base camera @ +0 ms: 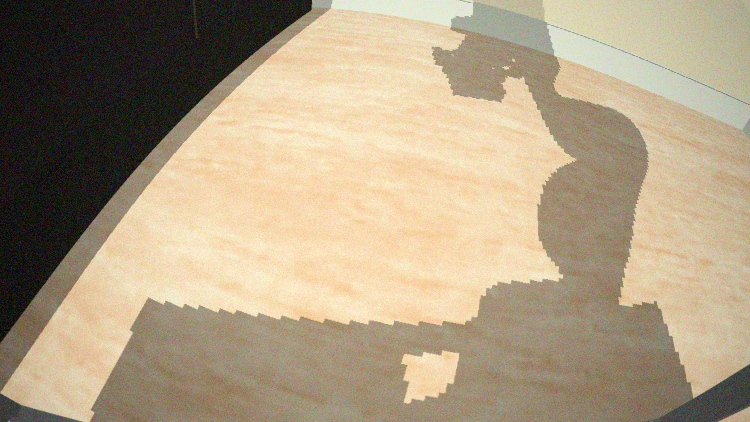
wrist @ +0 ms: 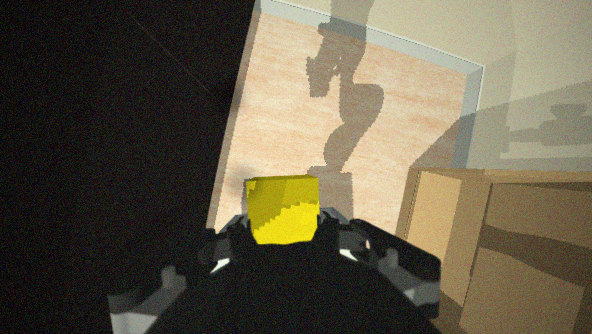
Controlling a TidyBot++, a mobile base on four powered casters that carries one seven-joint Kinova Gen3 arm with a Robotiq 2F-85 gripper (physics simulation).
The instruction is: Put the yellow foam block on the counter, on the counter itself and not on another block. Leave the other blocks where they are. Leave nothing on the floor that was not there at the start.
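Places are measured from the arm's base along level axes (x back, y right, z up), in centimetres.
Pixels of known places: gripper, fingertip midpoint: (wrist: 284, 218).
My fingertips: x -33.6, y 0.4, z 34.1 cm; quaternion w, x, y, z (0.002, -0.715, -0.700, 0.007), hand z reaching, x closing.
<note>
Behind a point stands the place of what it marks.
The yellow foam block (wrist: 284, 212) {x -35.0, y 0.5, z 36.9 cm} is between the two fingers of my gripper (wrist: 284, 218) {x -33.6, y 0.4, z 34.1 cm} in the wrist view, at the lower middle. My gripper is shut on it and holds it above the floor. Part of the block's near end is hidden by the gripper. The gripper and the block do not show in the base camera view. I cannot make out a counter top or the other blocks in either view.
The wood-look floor (base camera: 335, 183) {x -51.0, y -1.2, z -39.7 cm} (wrist: 285, 100) {x -74.4, y 3.9, z -39.7 cm} carries the arm's shadow. A dark area lies along the left. A pale wall (base camera: 655, 36) {x -102.5, y 80.8, z -23.5 cm} (wrist: 430, 25) {x -103.5, y 77.2, z -20.6 cm} stands at the back. Brown wooden furniture (wrist: 530, 205) {x -16.3, y 99.5, z -1.5 cm} stands at the lower right of the wrist view.
</note>
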